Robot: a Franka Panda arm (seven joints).
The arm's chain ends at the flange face. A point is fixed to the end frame.
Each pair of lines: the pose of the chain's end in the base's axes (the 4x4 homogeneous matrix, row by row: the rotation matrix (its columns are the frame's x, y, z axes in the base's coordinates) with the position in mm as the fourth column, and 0 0 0 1 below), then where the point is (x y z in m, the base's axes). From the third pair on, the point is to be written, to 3 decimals.
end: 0.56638, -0.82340, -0.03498, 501.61; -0.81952, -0.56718, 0.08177, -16.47; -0.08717, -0.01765, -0.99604, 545.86; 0, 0, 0, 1
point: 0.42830 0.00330 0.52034
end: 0.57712, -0.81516, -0.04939, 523.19; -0.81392, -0.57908, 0.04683, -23.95; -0.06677, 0.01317, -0.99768, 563.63; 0, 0, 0, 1
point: 0.44927 -0.00611 0.53846
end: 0.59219, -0.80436, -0.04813, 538.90; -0.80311, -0.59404, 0.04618, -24.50; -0.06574, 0.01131, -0.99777, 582.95; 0, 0, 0, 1
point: 0.465 -0.008 0.558
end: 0.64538, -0.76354, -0.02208, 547.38; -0.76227, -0.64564, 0.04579, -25.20; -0.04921, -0.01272, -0.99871, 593.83; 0, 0, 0, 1
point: 0.473 -0.014 0.566
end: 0.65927, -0.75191, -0.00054, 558.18; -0.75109, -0.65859, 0.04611, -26.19; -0.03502, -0.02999, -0.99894, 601.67; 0, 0, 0, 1
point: 0.484 -0.016 0.573
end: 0.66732, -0.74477, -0.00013, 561.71; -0.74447, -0.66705, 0.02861, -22.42; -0.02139, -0.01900, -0.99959, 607.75; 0, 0, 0, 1
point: 0.488 -0.013 0.578
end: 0.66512, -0.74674, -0.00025, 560.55; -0.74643, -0.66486, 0.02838, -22.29; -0.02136, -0.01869, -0.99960, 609.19; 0, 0, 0, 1
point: 0.487 -0.013 0.580
